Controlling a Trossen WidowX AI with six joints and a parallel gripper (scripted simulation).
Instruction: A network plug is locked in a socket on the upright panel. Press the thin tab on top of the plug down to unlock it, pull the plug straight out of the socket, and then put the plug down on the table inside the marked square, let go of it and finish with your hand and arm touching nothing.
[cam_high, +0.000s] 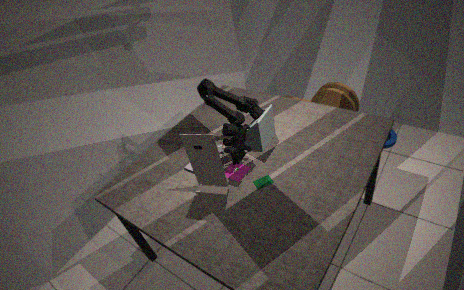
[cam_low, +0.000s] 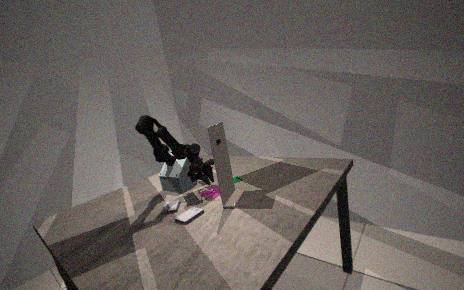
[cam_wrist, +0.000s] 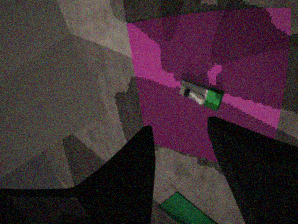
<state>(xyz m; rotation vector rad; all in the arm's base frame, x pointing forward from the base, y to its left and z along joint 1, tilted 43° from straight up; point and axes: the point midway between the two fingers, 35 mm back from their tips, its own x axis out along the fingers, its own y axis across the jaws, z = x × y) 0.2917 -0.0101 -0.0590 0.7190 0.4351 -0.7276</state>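
My gripper tip is 4 cm above the pink patch and 1 cm short of it. Also, from my gripper tip: upright grey panel (17 cm ahead, 12 cm above, 4 cm to the right).
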